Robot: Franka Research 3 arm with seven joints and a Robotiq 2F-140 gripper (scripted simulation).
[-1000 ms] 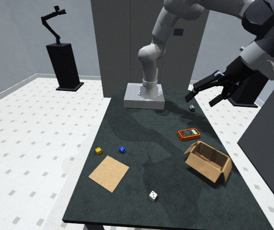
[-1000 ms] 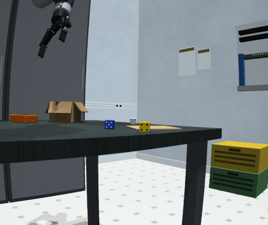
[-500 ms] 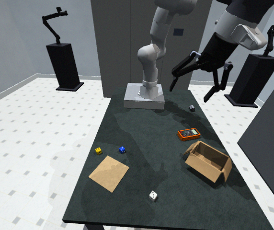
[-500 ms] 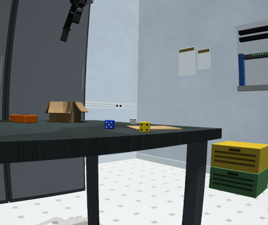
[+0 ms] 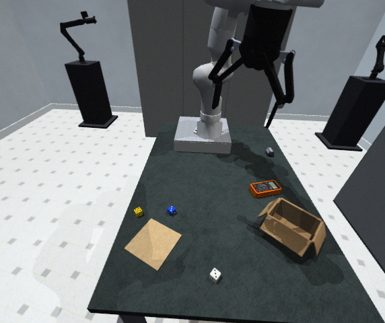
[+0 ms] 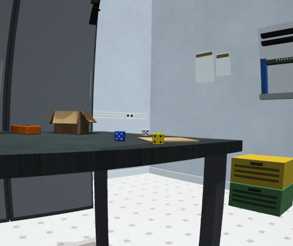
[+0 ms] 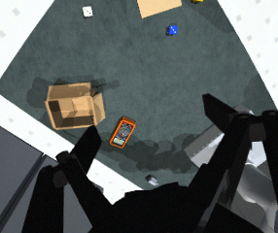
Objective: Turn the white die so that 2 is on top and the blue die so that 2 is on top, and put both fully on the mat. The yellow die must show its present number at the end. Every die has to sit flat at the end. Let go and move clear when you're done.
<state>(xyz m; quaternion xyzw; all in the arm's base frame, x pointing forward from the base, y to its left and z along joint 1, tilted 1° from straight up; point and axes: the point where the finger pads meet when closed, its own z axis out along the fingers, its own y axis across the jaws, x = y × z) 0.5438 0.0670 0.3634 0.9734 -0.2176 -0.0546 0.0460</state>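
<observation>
Now: hand 420 mm above the yellow die, 330 mm to the left of it and 20 mm short of it. From my hand the other things lie so: blue die (420 mm below, 200 mm to the right); then cardboard box (390 mm below, 240 mm to the left, 40 mm ahead); then white die (420 mm below, 220 mm ahead, 30 mm to the right).
</observation>
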